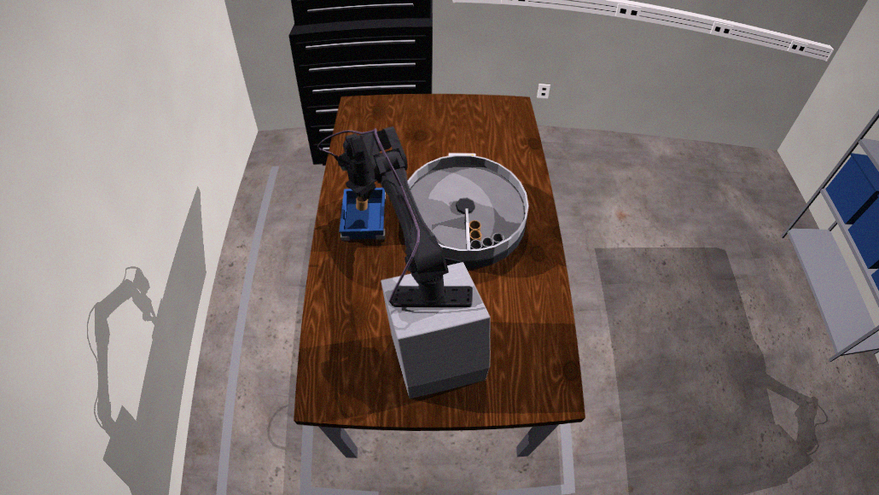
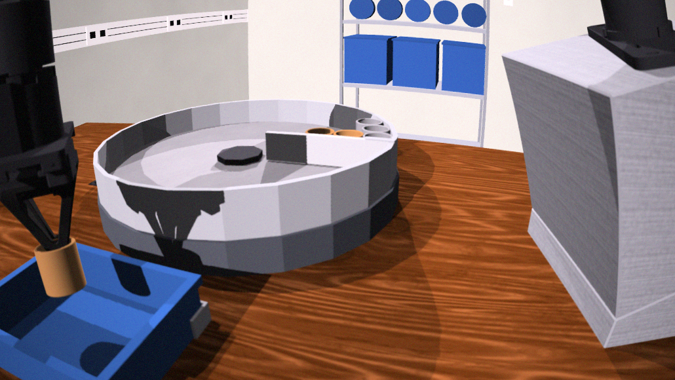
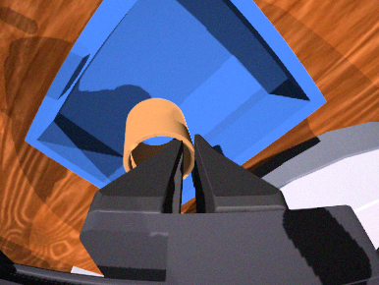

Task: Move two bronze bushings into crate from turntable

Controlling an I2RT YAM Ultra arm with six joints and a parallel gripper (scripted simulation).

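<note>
The blue crate lies 60 mm below my hand, 20 mm behind it and 10 mm to the left of it. From my hand the other things lie so: grey turntable (330 mm to the right, 40 mm below, 20 mm ahead).
</note>
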